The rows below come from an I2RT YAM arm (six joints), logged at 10 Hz.
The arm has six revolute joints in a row. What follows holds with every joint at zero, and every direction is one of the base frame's. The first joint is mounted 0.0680 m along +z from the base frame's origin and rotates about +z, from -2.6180 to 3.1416 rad. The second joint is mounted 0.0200 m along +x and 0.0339 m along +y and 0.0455 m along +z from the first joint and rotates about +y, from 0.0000 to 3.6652 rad. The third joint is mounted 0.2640 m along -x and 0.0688 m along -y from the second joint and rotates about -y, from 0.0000 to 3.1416 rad. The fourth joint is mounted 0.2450 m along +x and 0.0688 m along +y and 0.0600 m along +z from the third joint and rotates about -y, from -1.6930 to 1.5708 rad. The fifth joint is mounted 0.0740 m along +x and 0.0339 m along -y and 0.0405 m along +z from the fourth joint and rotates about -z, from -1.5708 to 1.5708 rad. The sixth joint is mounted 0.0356 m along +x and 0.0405 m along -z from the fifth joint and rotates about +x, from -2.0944 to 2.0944 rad. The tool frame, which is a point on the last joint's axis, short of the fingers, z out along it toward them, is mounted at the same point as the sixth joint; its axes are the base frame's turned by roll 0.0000, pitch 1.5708 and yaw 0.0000 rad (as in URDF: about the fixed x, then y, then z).
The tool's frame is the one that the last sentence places.
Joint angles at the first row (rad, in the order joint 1, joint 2, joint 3, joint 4, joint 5, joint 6):
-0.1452 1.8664 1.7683 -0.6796 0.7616 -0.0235
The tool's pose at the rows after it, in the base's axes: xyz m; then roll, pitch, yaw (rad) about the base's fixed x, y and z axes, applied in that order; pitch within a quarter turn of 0, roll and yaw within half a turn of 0:
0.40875 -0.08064 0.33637 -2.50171 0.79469 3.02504
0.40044 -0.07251 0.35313 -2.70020 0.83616 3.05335
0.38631 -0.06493 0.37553 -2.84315 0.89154 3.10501
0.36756 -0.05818 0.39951 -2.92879 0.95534 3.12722
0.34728 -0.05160 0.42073 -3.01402 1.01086 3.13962
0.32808 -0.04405 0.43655 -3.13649 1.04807 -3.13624
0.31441 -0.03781 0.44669 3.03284 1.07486 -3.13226
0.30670 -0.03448 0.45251 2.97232 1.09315 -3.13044
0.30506 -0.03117 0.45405 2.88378 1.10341 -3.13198
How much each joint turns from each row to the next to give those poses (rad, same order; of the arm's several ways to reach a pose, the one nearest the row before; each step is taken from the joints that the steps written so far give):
0.0000 -0.0172 0.0004 -0.0015 -0.1423 -0.0011
0.0000 -0.0507 0.0000 -0.0069 -0.2205 -0.0168
-0.0022 -0.0641 0.0000 -0.0076 -0.1873 -0.0297
0.0003 -0.0702 0.0000 -0.0122 -0.1076 -0.0058
0.0000 -0.0676 0.0000 -0.0191 -0.0995 0.0000
0.0000 -0.0575 0.0000 -0.0301 -0.1313 0.0004
0.0001 -0.0386 0.0000 -0.0206 -0.1190 0.0000
-0.0001 -0.0213 0.0000 -0.0076 -0.0633 0.0004
0.0004 -0.0035 0.0000 0.0003 -0.0873 0.0000

